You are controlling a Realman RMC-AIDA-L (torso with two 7-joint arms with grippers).
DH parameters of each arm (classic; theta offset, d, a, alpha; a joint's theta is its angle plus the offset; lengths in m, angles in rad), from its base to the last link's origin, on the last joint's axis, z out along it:
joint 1: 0 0.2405 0 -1.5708
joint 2: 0 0 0 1.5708
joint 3: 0 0.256 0 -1.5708
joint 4: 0 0 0 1.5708
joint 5: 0 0.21 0 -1.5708
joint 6: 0 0 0 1.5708
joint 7: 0 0.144 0 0
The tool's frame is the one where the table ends.
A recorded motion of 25 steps. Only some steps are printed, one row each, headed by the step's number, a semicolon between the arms.
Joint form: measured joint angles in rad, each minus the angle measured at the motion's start. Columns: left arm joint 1, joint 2, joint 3, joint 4, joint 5, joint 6, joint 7; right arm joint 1, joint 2, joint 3, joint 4, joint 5, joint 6, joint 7.
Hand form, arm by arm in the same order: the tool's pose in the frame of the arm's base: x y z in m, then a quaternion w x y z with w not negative. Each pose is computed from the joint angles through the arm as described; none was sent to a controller.
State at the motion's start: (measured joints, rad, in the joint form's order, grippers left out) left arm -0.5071 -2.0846 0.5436 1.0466 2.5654 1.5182 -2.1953; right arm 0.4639 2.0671 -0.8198 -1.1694 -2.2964 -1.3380 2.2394
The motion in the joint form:
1: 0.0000 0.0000 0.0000 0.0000 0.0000 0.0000 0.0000; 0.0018 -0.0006 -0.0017 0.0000 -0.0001 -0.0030 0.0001
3: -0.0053 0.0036 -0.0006 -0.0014 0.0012 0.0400 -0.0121; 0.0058 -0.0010 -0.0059 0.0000 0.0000 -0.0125 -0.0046
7: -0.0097 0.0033 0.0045 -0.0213 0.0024 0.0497 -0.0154; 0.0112 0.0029 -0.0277 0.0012 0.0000 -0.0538 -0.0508
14: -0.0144 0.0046 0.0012 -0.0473 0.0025 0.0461 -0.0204; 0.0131 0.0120 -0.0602 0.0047 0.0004 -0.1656 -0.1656
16: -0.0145 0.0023 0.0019 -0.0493 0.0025 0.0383 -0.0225; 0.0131 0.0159 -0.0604 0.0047 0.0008 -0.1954 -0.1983
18: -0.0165 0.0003 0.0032 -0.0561 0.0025 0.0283 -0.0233; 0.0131 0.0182 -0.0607 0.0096 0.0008 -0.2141 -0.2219
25: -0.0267 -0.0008 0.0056 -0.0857 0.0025 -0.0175 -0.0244; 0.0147 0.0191 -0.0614 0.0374 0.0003 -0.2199 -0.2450
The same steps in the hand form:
1: -0.3222 0.3314 0.0700 0.22824 -0.81200 -0.53578 -0.03893; 0.2710 0.3695 0.0774 0.28461 -0.84660 0.43963 0.09480
3: -0.3186 0.3288 0.0688 0.20954 -0.81376 -0.54073 -0.03879; 0.2688 0.3695 0.0761 0.27921 -0.85080 0.43543 0.09263
7: -0.3175 0.3274 0.0632 0.19516 -0.81463 -0.54485 -0.03777; 0.2626 0.3657 0.0671 0.25362 -0.87204 0.41114 0.07867
14: -0.3184 0.3269 0.0588 0.18699 -0.81154 -0.55210 -0.04035; 0.2538 0.3507 0.0500 0.18962 -0.91310 0.35723 0.05184
16: -0.3186 0.3275 0.0577 0.18877 -0.81037 -0.55316 -0.04105; 0.2521 0.3465 0.0469 0.17441 -0.92168 0.34312 0.04850
18: -0.3186 0.3284 0.0557 0.18960 -0.80964 -0.55390 -0.04172; 0.2517 0.3434 0.0442 0.16322 -0.92704 0.33440 0.04629
25: -0.3200 0.3339 0.0510 0.19833 -0.80635 -0.55547 -0.04390; 0.2544 0.3407 0.0387 0.15083 -0.92976 0.33286 0.04486

